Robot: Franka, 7 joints.
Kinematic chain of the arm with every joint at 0, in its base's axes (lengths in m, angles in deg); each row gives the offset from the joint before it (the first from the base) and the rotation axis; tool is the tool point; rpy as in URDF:
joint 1: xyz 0 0 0.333 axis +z
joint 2: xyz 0 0 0 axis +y
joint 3: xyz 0 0 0.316 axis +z
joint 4: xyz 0.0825 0 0 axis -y
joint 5: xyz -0.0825 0 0.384 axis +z
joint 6: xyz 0 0 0 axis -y
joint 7: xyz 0.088 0 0 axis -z
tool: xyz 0 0 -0.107 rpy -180 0 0
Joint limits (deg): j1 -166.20..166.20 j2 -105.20..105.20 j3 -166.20..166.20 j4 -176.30..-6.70 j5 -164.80..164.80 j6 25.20..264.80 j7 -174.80..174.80
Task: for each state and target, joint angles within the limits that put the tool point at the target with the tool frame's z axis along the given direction. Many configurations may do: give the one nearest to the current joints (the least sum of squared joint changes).
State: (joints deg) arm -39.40 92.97 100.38 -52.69 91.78 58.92 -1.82
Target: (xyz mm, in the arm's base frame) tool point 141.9 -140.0 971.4 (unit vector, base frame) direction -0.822 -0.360 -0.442
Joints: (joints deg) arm -57.88 54.71 154.24 -65.96 84.07 42.78 -1.82
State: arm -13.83 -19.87 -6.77 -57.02 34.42 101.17 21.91
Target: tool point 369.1 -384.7 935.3 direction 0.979 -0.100 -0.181
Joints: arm -31.63 4.06 -20.22 -58.12 56.77 121.76 21.91
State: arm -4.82 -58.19 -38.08 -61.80 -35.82 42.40 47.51
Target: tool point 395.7 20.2 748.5 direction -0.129 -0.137 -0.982
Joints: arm 22.62 -16.96 -12.53 -86.75 -11.31 61.76 47.51
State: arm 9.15 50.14 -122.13 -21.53 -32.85 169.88 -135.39
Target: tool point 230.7 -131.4 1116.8 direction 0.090 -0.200 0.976
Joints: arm -26.98 15.64 -115.20 -6.92 -33.48 176.82 -135.39
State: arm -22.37 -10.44 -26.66 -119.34 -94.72 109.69 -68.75
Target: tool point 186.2 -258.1 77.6 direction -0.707 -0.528 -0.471
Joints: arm -27.79 26.17 -15.43 -151.50 -75.51 123.95 -68.75
